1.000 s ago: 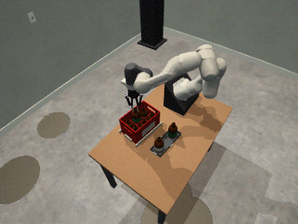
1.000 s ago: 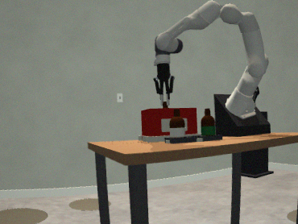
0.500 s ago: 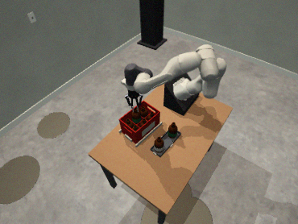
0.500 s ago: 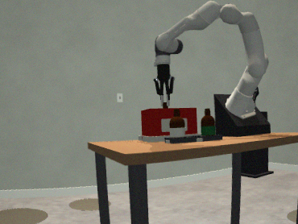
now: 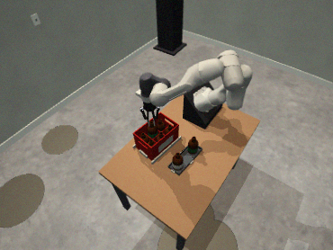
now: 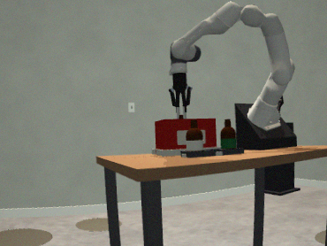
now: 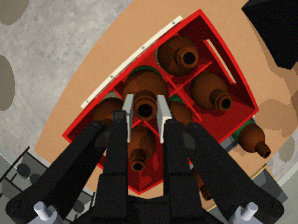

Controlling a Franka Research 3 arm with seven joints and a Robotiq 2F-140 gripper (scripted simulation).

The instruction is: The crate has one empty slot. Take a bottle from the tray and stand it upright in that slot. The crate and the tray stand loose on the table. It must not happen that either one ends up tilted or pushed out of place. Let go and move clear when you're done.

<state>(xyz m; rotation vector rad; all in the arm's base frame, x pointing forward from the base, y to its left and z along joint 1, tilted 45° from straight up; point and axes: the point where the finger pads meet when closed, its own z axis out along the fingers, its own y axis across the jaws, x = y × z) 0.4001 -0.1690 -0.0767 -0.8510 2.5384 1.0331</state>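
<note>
The red crate lies 130 mm below my hand, 40 mm to the left of it and 10 mm ahead of it. Round my hand: grey tray (290 mm to the left, 200 mm below).
</note>
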